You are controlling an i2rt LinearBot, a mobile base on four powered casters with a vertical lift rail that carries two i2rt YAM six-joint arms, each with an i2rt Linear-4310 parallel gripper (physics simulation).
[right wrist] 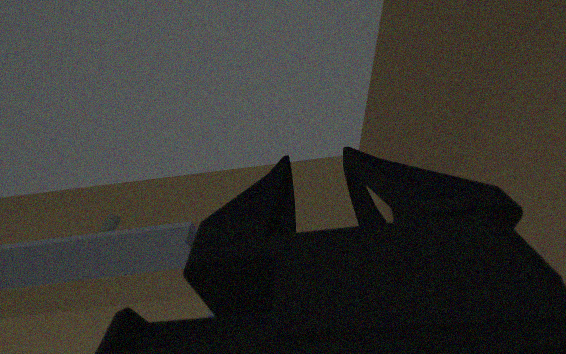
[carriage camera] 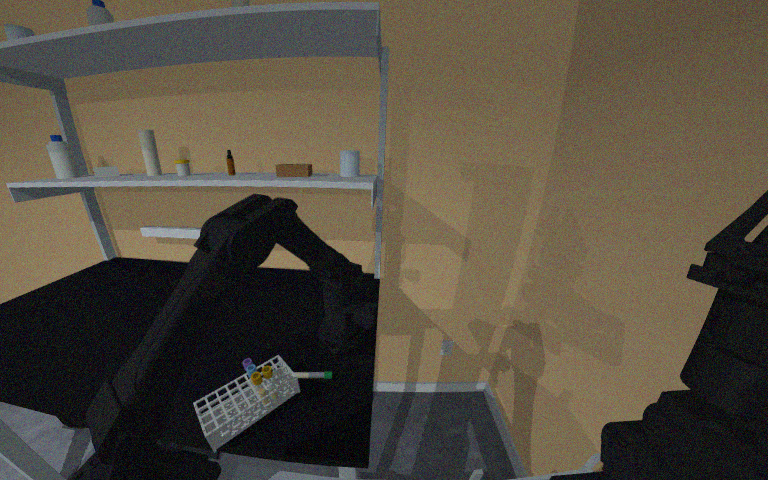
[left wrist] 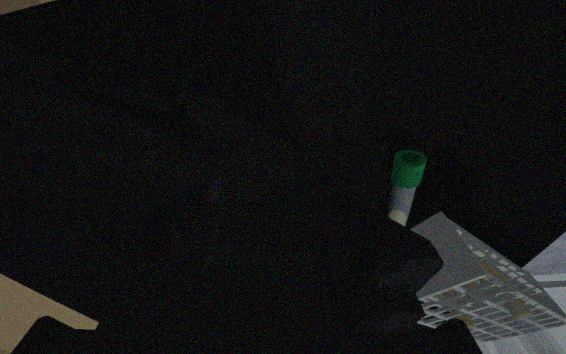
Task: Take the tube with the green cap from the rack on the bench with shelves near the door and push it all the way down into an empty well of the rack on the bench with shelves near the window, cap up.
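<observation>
The tube with the green cap is out of the wells and lies nearly flat beside the right end of a white rack on the black bench. Its cap points right in the carriage view, and its other end is close to or touching the rack; I cannot tell which. My left gripper is open and empty, just behind and above the tube. Its dark fingers blend into the bench. My right gripper is open a little and empty, away from the bench. No second rack shows.
Purple, blue and two yellow capped tubes stand in the rack. Behind the bench, a shelf holds bottles, a brown box and a cup. A shelf post stands behind the left arm. The bench's right edge is close to the tube.
</observation>
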